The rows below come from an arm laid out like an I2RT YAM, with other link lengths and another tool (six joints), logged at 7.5 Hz.
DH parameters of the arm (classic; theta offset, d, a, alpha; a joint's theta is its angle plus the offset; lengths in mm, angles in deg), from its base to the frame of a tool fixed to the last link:
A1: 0 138.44 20.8 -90
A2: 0 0 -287.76 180
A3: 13.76 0 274.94 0
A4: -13.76 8.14 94.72 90
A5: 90 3.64 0 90
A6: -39.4 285.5 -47.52 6
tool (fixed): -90 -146.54 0 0
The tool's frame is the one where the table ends.
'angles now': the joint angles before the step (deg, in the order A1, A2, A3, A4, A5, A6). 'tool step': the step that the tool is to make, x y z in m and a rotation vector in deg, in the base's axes. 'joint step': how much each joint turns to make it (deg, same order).
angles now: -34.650, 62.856, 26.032, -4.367, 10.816, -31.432
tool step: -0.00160, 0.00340, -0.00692, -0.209, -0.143, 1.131
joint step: 0.190, -0.378, -1.931, 1.917, -0.650, -0.698
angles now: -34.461, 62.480, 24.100, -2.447, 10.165, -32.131
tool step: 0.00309, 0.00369, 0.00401, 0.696, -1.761, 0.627
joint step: 0.140, -1.227, -0.072, -0.242, -1.387, 0.892
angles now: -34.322, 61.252, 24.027, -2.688, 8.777, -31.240
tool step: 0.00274, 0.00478, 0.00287, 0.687, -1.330, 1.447
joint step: 0.193, -1.159, -0.174, -0.301, -1.805, 0.218
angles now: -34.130, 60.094, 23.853, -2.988, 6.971, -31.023
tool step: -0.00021, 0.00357, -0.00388, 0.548, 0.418, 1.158
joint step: 0.235, 0.164, -0.429, -0.011, -0.852, -0.420
